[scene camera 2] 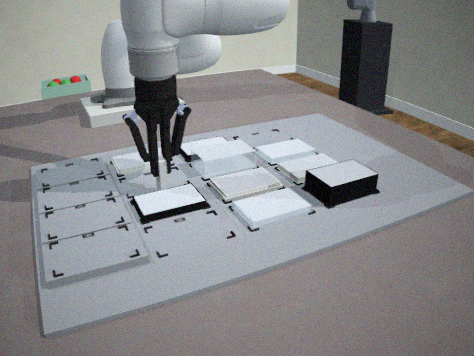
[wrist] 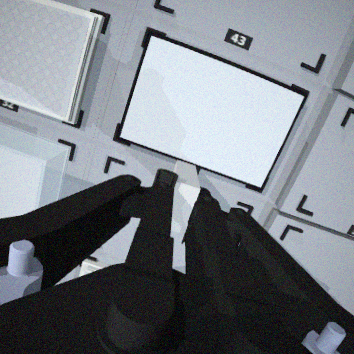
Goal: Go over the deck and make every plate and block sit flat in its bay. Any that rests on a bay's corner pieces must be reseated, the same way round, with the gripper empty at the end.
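A white-topped plate with black sides (scene camera 2: 170, 201) (wrist: 212, 112) lies in bay 43. In the wrist view the black corner pieces frame its four corners, and it looks level. My gripper (scene camera 2: 161, 174) (wrist: 180, 176) points down just behind its rear long edge, shut on a thin pale strip (scene camera 2: 159, 182) (wrist: 186, 172). The strip's lower end overlaps the plate's edge in the wrist view; I cannot tell if they touch. A ridged clear-lidded plate (scene camera 2: 246, 183) (wrist: 47, 57), a white plate (scene camera 2: 271, 206) and a tall black block (scene camera 2: 341, 182) stand in other bays.
A tall clear block (scene camera 2: 222, 156) (wrist: 25, 172) stands behind the ridged plate. White plates (scene camera 2: 285, 150) (scene camera 2: 306, 166) stand farther right, and another (scene camera 2: 131, 162) is partly behind the fingers. The deck (scene camera 2: 100, 305) has a raised strip with marked bays at the left.
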